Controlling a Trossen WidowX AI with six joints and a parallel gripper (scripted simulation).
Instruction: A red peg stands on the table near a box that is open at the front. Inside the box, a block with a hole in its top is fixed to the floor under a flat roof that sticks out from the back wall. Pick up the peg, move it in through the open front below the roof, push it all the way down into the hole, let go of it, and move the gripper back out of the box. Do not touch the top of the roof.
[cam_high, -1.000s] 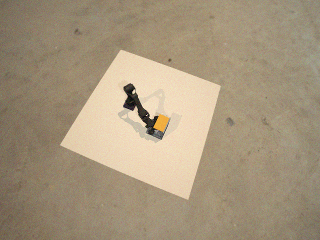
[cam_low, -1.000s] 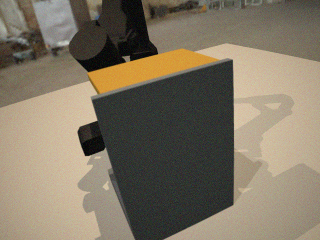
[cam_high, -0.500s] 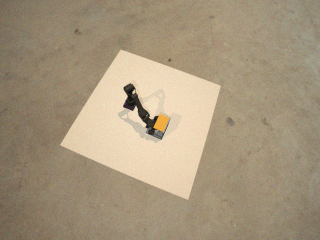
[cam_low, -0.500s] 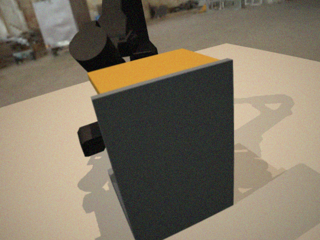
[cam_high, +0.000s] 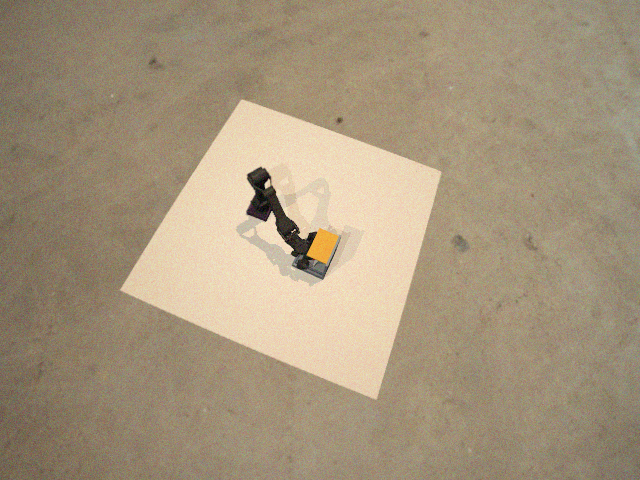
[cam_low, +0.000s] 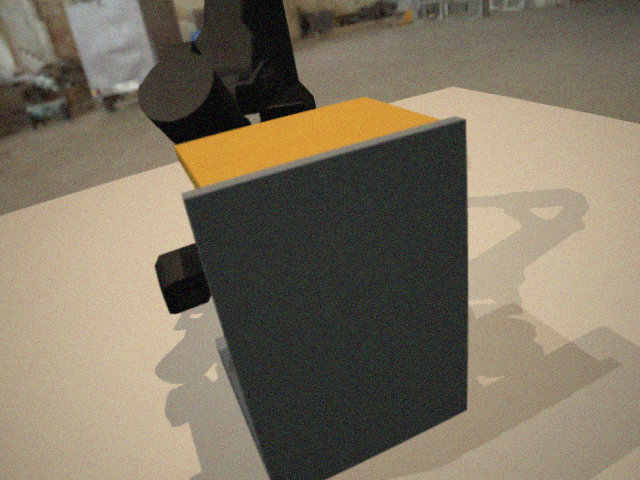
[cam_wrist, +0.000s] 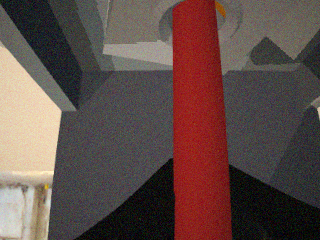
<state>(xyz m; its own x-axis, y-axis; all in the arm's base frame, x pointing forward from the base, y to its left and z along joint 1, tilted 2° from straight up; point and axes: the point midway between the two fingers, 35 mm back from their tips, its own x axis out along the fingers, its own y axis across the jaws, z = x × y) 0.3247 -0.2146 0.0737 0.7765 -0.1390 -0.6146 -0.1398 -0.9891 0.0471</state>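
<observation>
Now: the red peg 3 cm behind my gripper tip, 1 cm to the left of it and 1 cm below it. Also, from my gripper tip: dark box wall 5 cm ahead, 4 cm above; then orange roof 1 cm to the left, 15 cm above.
</observation>
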